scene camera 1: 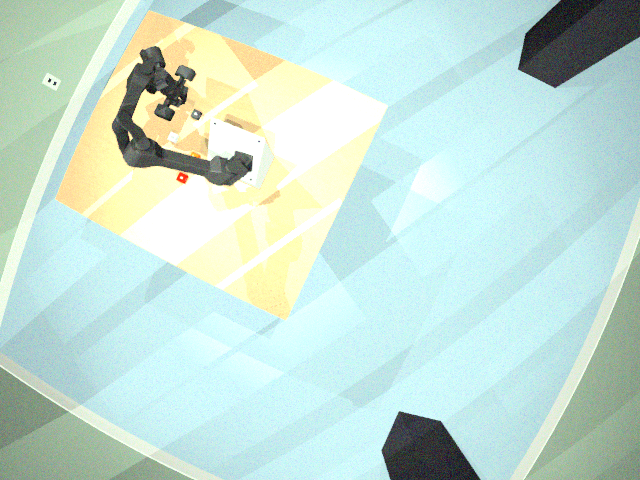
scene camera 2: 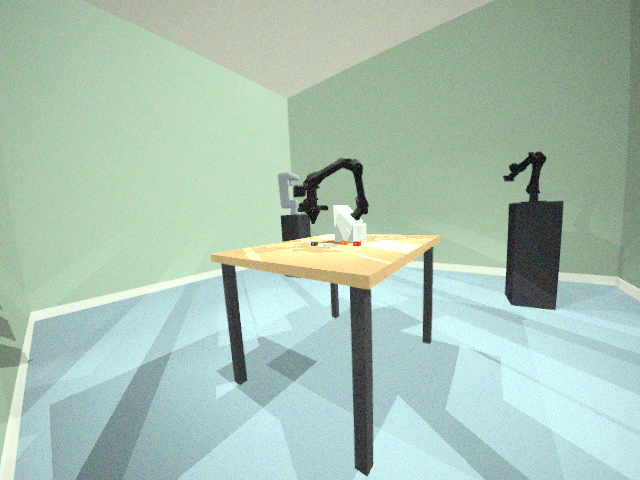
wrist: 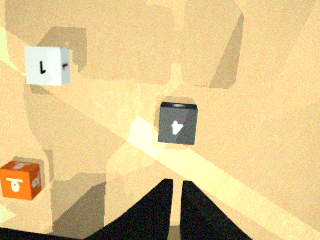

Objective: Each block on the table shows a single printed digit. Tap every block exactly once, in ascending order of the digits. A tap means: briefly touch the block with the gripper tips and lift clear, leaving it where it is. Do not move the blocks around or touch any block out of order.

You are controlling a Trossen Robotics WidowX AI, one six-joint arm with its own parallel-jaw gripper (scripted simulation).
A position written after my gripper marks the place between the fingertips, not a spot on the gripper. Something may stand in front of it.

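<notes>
With nothing in it, my gripper [scene camera 1: 184,102] is shut, and I can see the same gripper [wrist: 177,188] in that view as well; it holds nothing. There is a dark grey block [wrist: 177,121] in the scene. I also see a white block [wrist: 47,65].
</notes>
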